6 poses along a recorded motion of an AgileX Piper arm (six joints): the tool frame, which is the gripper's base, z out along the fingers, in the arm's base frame.
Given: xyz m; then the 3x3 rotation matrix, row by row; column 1 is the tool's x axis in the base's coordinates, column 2 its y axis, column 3 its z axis. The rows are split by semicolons.
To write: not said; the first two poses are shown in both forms.
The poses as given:
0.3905 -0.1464 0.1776; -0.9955 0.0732 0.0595; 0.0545 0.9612 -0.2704; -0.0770 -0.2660 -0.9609
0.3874 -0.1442 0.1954; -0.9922 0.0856 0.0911; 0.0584 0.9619 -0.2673; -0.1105 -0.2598 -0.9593
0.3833 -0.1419 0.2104; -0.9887 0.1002 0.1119; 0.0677 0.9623 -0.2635; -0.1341 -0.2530 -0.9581
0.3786 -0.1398 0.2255; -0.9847 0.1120 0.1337; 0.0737 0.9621 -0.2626; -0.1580 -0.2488 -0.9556
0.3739 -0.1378 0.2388; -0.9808 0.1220 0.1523; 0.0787 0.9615 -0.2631; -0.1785 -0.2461 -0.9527
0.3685 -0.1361 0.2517; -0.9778 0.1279 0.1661; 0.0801 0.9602 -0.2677; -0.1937 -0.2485 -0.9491
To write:
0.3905 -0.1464 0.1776 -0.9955 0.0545 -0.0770 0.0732 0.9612 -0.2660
0.3874 -0.1442 0.1954 -0.9922 0.0584 -0.1105 0.0856 0.9619 -0.2598
0.3833 -0.1419 0.2104 -0.9887 0.0677 -0.1341 0.1002 0.9623 -0.2530
0.3786 -0.1398 0.2255 -0.9847 0.0737 -0.1580 0.1120 0.9621 -0.2488
0.3739 -0.1378 0.2388 -0.9808 0.0787 -0.1785 0.1220 0.9615 -0.2461
0.3685 -0.1361 0.2517 -0.9778 0.0801 -0.1937 0.1279 0.9602 -0.2485

